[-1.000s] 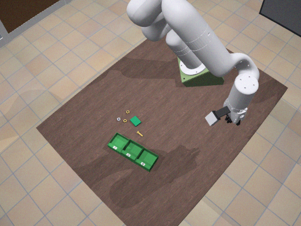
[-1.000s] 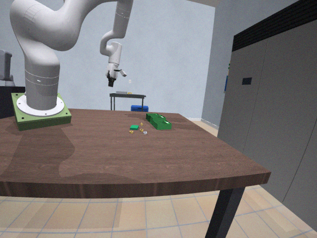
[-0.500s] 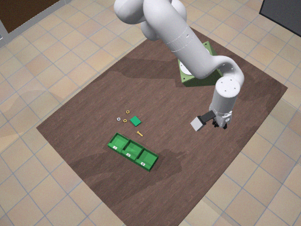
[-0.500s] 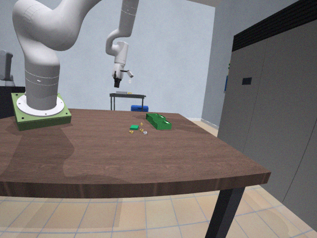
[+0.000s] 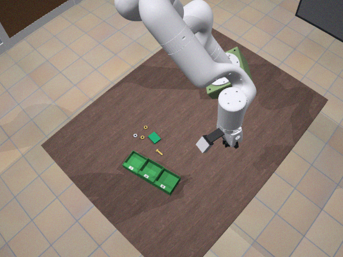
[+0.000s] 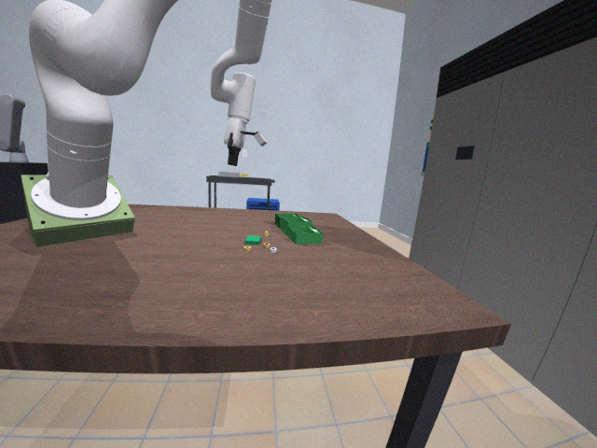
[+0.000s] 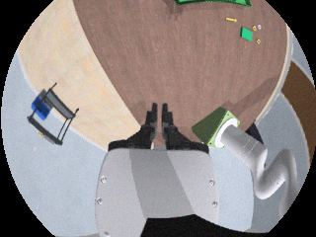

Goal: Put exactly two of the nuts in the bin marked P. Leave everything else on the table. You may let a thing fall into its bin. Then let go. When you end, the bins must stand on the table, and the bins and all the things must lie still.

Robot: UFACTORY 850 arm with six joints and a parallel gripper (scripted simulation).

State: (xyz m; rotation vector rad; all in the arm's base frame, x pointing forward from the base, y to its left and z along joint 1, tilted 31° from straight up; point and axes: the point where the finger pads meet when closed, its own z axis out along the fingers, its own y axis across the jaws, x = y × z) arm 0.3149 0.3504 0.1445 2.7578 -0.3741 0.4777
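Now: hand 22 cm to the left of the green three-compartment bin, 22 cm short of it and 21 cm above it. Also, from my hand: grey nut 41 cm to the right, 22 cm below, 12 cm ahead; green block 33 cm to the right, 22 cm below, 8 cm ahead; yellow bolt 26 cm to the right, 22 cm below, 12 cm ahead.
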